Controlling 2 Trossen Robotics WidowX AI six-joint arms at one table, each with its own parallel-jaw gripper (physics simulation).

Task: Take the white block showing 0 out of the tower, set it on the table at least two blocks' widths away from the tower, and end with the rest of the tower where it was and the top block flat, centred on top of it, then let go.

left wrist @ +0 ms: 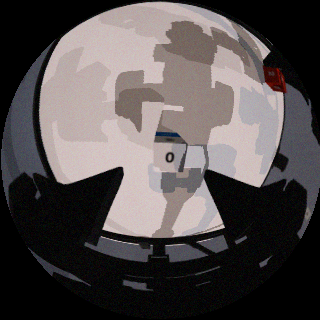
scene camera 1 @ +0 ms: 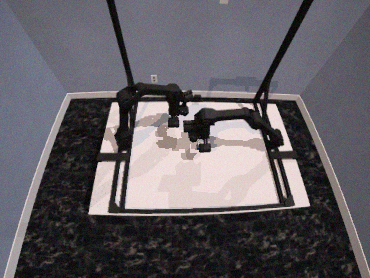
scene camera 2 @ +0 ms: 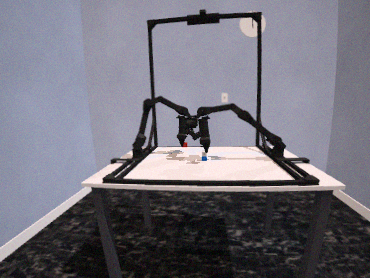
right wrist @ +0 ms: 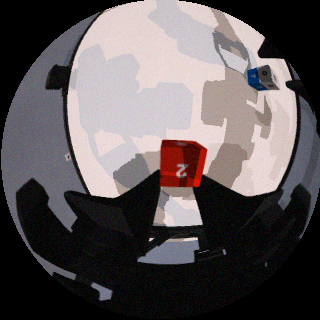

Labels:
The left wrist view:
my left gripper: 164,172
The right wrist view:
my right gripper: 176,173
red block: 181,161

